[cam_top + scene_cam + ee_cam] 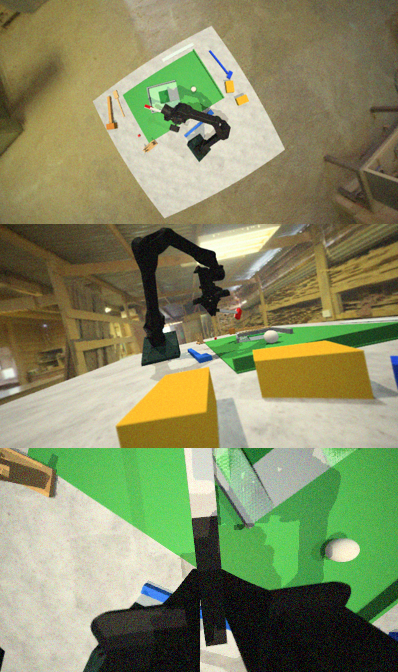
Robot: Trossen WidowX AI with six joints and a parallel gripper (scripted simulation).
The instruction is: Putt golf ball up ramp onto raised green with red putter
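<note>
Now: the red putter 9 cm ahead of my gripper tip, 7 cm to the left of it and 1 cm above it. Also, from my gripper tip: blue putter: 52 cm to the right, 18 cm ahead, 14 cm below; then small red cube: 39 cm to the left, 14 cm below, 7 cm ahead; then white golf ball: 21 cm to the right, 13 cm below, 13 cm ahead.
</note>
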